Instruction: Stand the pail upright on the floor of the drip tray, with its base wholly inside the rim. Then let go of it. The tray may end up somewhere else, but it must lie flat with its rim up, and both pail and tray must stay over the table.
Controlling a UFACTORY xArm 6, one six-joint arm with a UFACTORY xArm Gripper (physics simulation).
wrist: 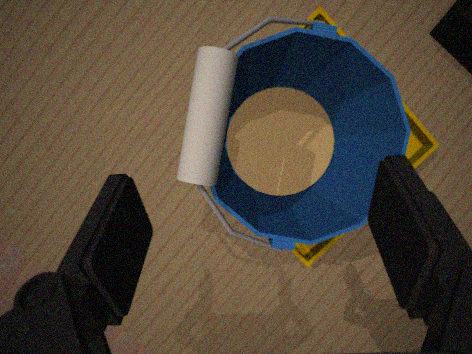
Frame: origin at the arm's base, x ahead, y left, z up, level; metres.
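Seen in the pictures: gripper, fingertip midpoint: (254, 195).
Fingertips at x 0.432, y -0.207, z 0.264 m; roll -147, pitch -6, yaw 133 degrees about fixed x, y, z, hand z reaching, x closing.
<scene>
Offsets run from my fingertips to a thing's top centre. "spot": to the spot under its first point. Level surfaces: height alone.
The blue pail (367, 112) is seen from above in the wrist view, mouth up, right of centre. It looks upright, and its tan inside bottom @(spot: dx -0.053, dy +0.032, dz -0.306 m) (280, 145) shows. Its wire handle with a white grip @(spot: dx -0.017, dy -0.047, dz -0.128 m) (207, 115) hangs over to the left side. The yellow tray @(spot: dx -0.181, dy +0.188, dz -0.329 m) (416, 145) lies beneath the pail, with corners showing at the top, right and bottom. The pail hides the rest, so whether its base is wholly inside the rim cannot be told. My gripper (254, 195) is open and empty, above the pail's near part, the right finger overlapping its lower right rim in view.
A wood-grain table top @(dz -0.333 m) (100, 90) lies around the pail and tray. A black object (457, 37) shows in part at the upper right edge. Shadows fall on the table below the pail. A faint pinkish patch (11, 262) shows at the left edge.
</scene>
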